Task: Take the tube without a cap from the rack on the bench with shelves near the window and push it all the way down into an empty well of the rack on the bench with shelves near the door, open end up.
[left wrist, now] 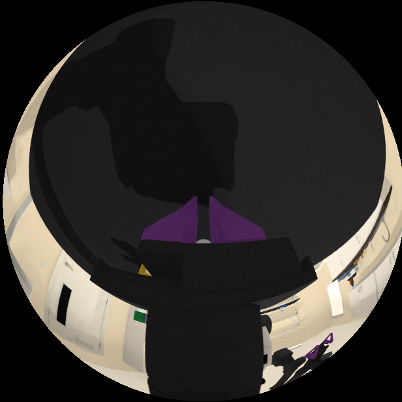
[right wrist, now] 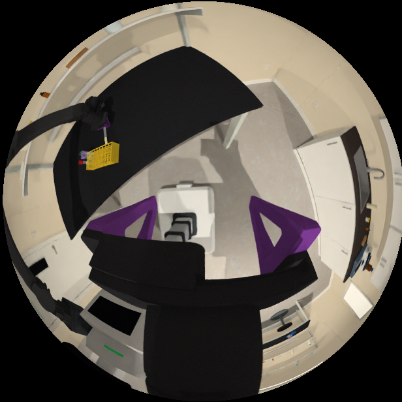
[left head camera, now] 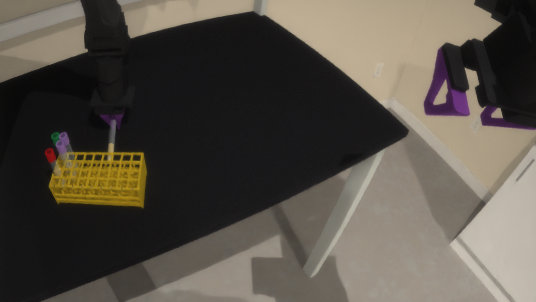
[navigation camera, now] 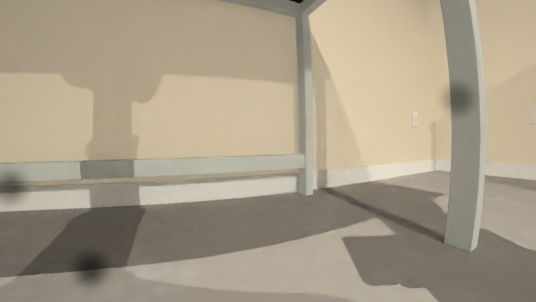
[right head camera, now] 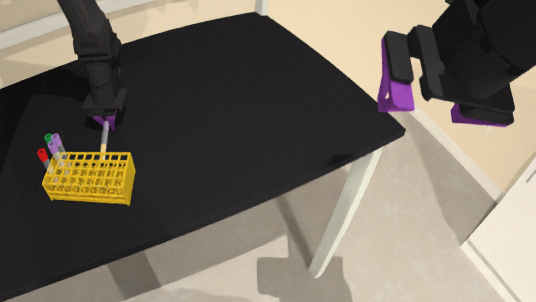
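A clear uncapped tube (left head camera: 112, 134) (right head camera: 104, 137) (right wrist: 106, 134) with pale yellow contents at its lower end stands nearly upright at the back row of the yellow rack (left head camera: 145, 180) (right head camera: 131, 180) (right wrist: 114, 154). Its lower end shows at the rack's top grid; whether it is inside a well is hard to tell. My left gripper (left head camera: 113, 121) (right head camera: 106, 121) (left wrist: 203, 201) is shut on the tube's upper end, behind and above the rack. In the left wrist view the tube's grey rim (left wrist: 203, 241) shows between the finger bases. My right gripper (right wrist: 202, 200) is open and empty, away from the rack.
Tubes with a red cap (left head camera: 50, 155) (right head camera: 42, 155), a green cap (left head camera: 56, 137) (right head camera: 48, 138) and lilac caps (left head camera: 61, 146) (right head camera: 53, 147) stand at the rack's left end. The rack stands on the black bench (left head camera: 225, 100) (right head camera: 225, 100). Bench legs (navigation camera: 462, 150) (navigation camera: 305, 100) show in the navigation view.
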